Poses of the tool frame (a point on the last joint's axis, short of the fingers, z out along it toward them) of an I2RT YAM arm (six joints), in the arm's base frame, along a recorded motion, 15 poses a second.
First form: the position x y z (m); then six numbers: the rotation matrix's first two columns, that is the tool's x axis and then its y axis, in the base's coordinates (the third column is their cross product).
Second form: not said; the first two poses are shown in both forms.
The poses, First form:
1: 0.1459, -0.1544, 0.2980, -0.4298, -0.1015, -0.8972, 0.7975, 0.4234, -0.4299
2: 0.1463, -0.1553, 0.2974, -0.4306, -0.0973, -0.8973, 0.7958, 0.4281, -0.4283
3: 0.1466, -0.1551, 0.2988, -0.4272, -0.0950, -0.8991, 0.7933, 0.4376, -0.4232
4: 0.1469, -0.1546, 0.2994, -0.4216, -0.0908, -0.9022, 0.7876, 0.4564, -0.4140
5: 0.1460, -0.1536, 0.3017, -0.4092, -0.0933, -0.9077, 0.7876, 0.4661, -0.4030
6: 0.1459, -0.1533, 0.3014, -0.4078, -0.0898, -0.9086, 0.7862, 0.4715, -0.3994
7: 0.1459, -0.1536, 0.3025, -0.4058, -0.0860, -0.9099, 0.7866, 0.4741, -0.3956
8: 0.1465, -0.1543, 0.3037, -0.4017, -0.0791, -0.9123, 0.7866, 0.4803, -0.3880
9: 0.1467, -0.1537, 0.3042, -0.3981, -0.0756, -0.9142, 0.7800, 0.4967, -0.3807
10: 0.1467, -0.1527, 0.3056, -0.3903, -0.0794, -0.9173, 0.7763, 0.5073, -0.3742
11: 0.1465, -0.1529, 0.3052, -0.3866, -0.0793, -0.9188, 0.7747, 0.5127, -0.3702
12: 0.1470, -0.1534, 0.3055, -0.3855, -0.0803, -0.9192, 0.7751, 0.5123, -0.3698
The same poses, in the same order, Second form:
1:
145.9, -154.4, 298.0
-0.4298, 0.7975, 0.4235
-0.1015, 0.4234, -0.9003
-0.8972, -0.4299, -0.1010

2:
146.3, -155.3, 297.4
-0.4306, 0.7958, 0.4258
-0.0973, 0.4281, -0.8985
-0.8973, -0.4283, -0.1069

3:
146.6, -155.1, 298.8
-0.4272, 0.7933, 0.4337
-0.0950, 0.4376, -0.8940
-0.8991, -0.4232, -0.1116

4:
146.9, -154.6, 299.4
-0.4216, 0.7876, 0.4494
-0.0908, 0.4564, -0.8851
-0.9022, -0.4140, -0.1209

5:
146.0, -153.6, 301.7
-0.4092, 0.7876, 0.4607
-0.0933, 0.4661, -0.8798
-0.9077, -0.4030, -0.1172

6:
145.9, -153.3, 301.4
-0.4078, 0.7862, 0.4643
-0.0898, 0.4715, -0.8772
-0.9086, -0.3994, -0.1217

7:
145.9, -153.6, 302.5
-0.4058, 0.7866, 0.4654
-0.0860, 0.4741, -0.8763
-0.9099, -0.3956, -0.1247

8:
146.5, -154.3, 303.7
-0.4017, 0.7866, 0.4689
-0.0791, 0.4803, -0.8735
-0.9123, -0.3880, -0.1307

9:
146.7, -153.7, 304.2
-0.3981, 0.7800, 0.4829
-0.0756, 0.4967, -0.8646
-0.9142, -0.3807, -0.1388

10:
146.7, -152.7, 305.6
-0.3903, 0.7763, 0.4951
-0.0794, 0.5073, -0.8582
-0.9173, -0.3742, -0.1364

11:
146.5, -152.9, 305.2
-0.3866, 0.7747, 0.5004
-0.0793, 0.5127, -0.8549
-0.9188, -0.3702, -0.1368

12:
147.0, -153.4, 305.5
-0.3855, 0.7751, 0.5006
-0.0803, 0.5123, -0.8550
-0.9192, -0.3698, -0.1353

